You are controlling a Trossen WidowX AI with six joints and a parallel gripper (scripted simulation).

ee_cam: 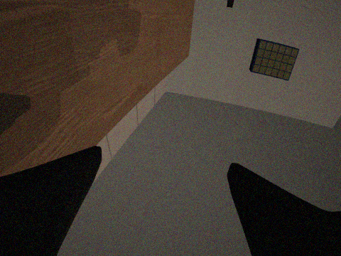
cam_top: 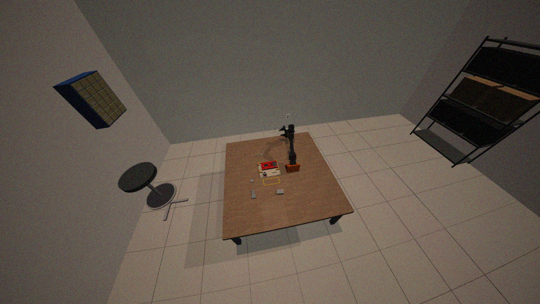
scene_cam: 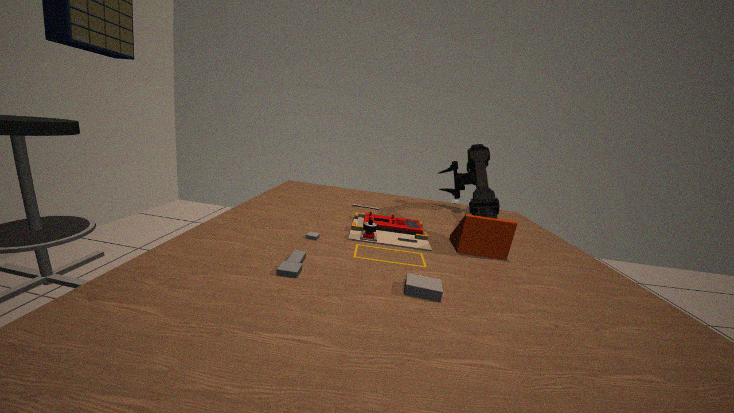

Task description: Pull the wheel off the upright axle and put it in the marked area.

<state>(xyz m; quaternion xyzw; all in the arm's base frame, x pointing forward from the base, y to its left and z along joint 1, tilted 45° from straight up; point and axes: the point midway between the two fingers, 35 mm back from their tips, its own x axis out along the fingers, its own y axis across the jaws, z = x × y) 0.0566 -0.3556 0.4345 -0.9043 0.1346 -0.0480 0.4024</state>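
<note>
My gripper tip is 53 cm to the right of the pale board, 22 cm short of it and 11 cm above it.
</note>
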